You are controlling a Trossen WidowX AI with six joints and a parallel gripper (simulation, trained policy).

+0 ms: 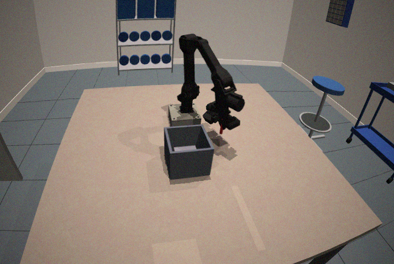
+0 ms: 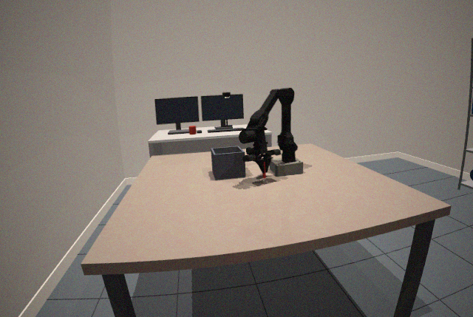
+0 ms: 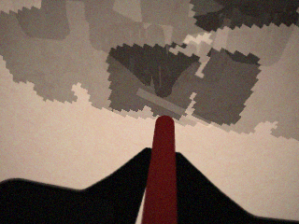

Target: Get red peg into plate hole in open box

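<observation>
Right now the plate is 200 mm to the right of my gripper tip, 150 mm ahead of it and 10 mm below it. The rest, counted from my gripper tip: red peg 10 mm to the right, 10 mm above.
</observation>
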